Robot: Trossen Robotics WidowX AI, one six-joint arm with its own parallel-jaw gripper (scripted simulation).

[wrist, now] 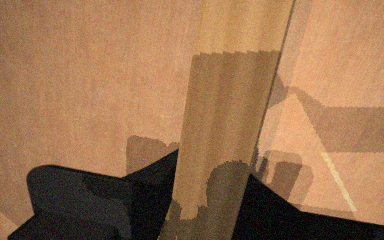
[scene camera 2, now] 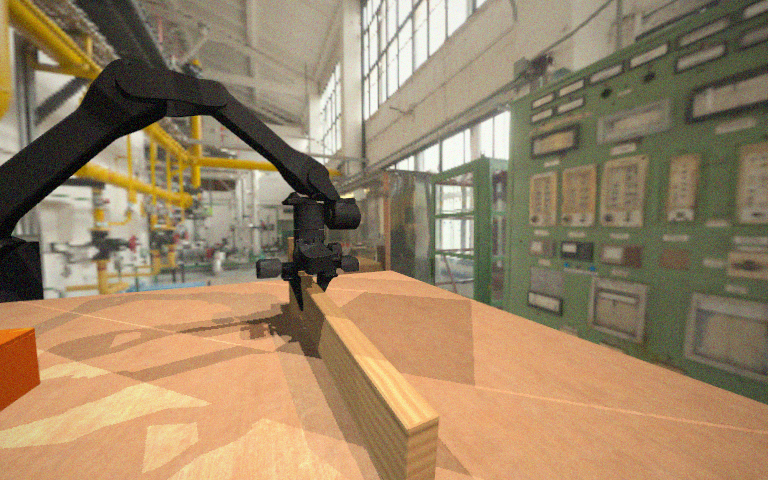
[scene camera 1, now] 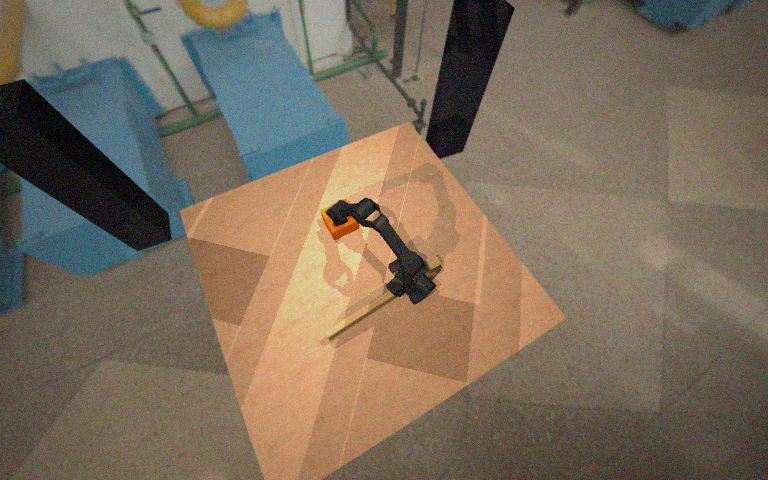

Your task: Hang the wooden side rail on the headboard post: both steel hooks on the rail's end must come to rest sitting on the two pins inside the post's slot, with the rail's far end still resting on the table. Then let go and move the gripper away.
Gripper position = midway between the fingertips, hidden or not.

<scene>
In view: my gripper (scene camera 2: 309,309) and a wooden side rail (scene camera 2: 398,426).
The wooden side rail shows as well in the wrist view (wrist: 235,58). My gripper shows as well in the wrist view (wrist: 203,157).
</scene>
